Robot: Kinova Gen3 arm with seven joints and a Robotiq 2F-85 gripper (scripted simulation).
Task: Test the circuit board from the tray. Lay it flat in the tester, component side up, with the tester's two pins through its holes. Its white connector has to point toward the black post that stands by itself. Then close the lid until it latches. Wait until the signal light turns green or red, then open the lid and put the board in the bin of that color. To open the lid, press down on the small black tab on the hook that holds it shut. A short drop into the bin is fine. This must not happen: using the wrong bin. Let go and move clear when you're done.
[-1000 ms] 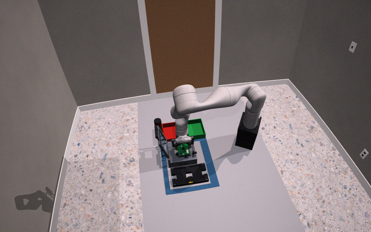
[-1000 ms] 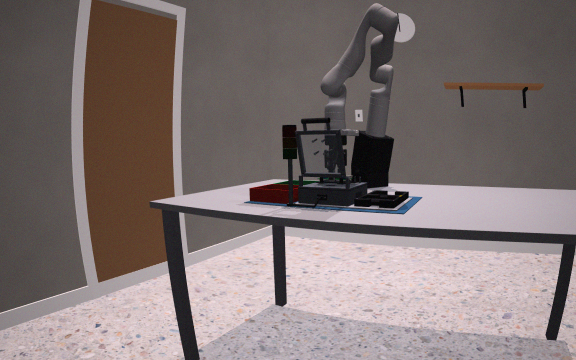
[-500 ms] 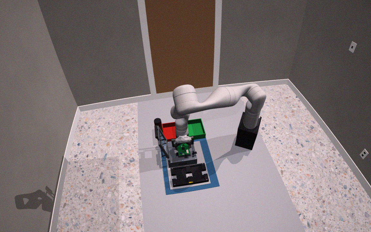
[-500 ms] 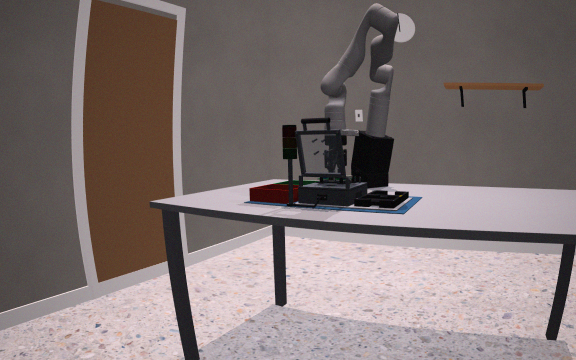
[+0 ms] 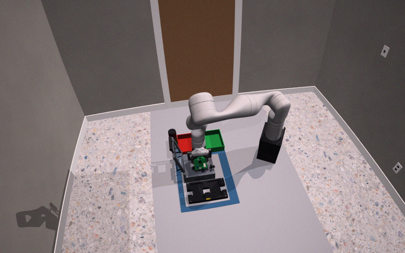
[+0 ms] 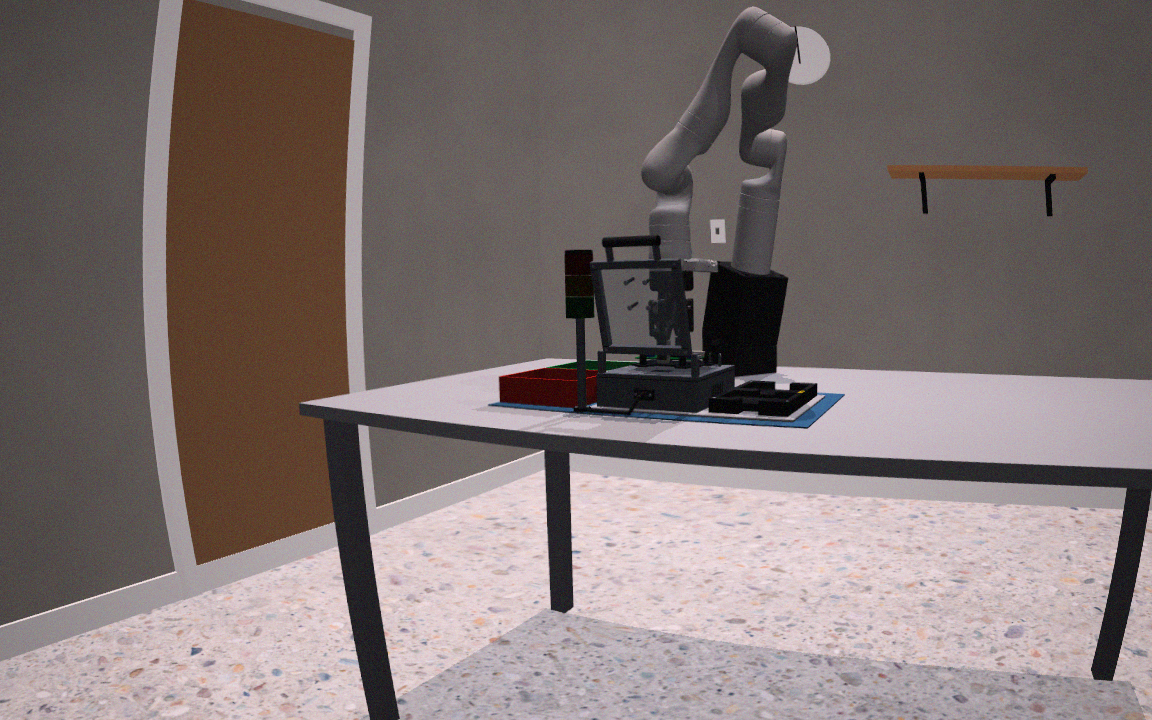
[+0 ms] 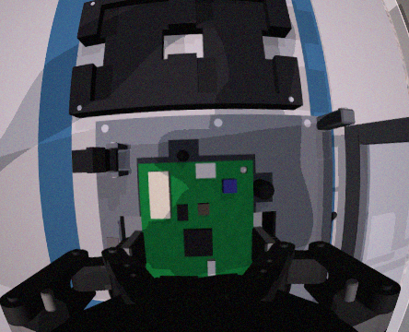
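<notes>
The green circuit board is right at my hand. Round my hand: red bin: 19 cm to the right, 7 cm below, 7 cm ahead; then latch hook: 7 cm behind, 5 cm to the left, 1 cm above; then lid: 12 cm ahead, 10 cm above, 1 cm to the left.
</notes>
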